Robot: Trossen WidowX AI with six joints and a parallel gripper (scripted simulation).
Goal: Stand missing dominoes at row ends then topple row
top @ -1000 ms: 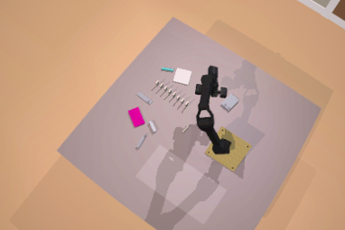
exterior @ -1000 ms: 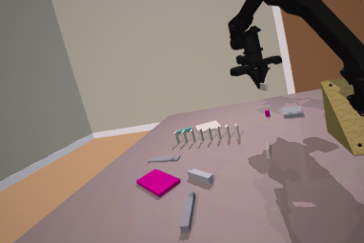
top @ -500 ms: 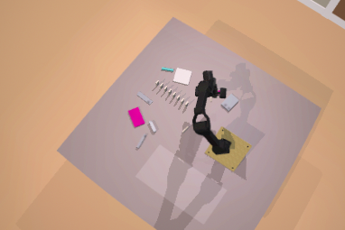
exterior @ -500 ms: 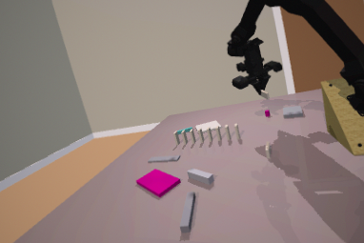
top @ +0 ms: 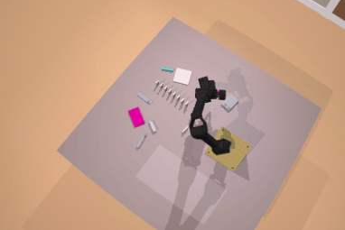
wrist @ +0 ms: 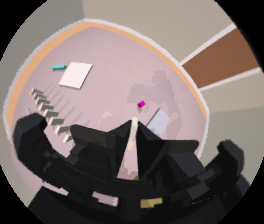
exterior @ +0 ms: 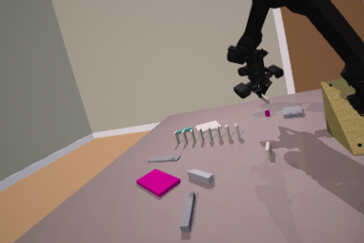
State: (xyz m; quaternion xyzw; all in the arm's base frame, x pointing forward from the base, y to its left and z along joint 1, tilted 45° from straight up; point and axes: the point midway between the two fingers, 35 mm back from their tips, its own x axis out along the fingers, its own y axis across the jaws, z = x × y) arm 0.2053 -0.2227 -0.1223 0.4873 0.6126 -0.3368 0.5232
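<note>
My gripper tip is 9 cm above the small magenta cube, 7 cm to the left of it and 3 cm past it. The rest, counted from my gripper tip: teal stick: 36 cm ahead, 10 cm below, 6 cm to the right; then white square: 25 cm ahead, 10 cm below, 7 cm to the right; then magenta plate: 37 cm ahead, 34 cm to the left, 10 cm below.
</note>
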